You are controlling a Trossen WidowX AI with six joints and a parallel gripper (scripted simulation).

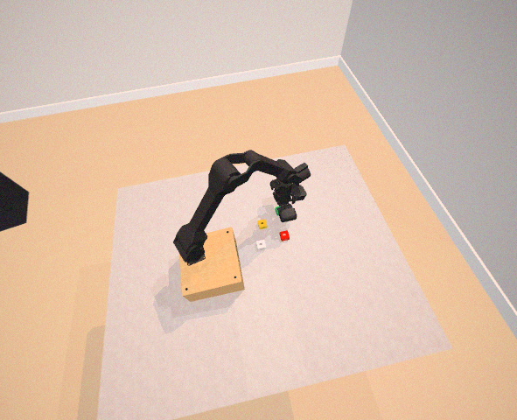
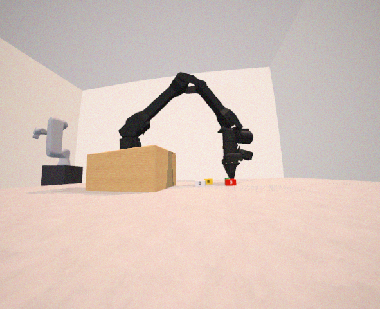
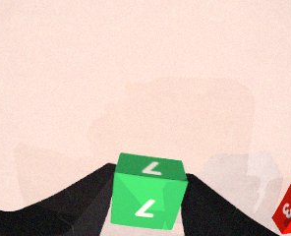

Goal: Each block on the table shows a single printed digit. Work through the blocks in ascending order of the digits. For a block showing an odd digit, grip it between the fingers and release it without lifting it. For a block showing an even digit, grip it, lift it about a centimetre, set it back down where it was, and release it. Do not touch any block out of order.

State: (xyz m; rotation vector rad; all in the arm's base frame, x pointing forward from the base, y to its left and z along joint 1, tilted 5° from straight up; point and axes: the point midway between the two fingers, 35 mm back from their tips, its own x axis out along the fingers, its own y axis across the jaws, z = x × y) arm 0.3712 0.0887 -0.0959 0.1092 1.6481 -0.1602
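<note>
Right now the green block is 1 cm behind my gripper tip. The rest, counted from my gripper tip: white block: 14 cm behind, 11 cm to the right; yellow block: 10 cm behind, 3 cm to the right; red block: 11 cm to the right, 4 cm behind.
</note>
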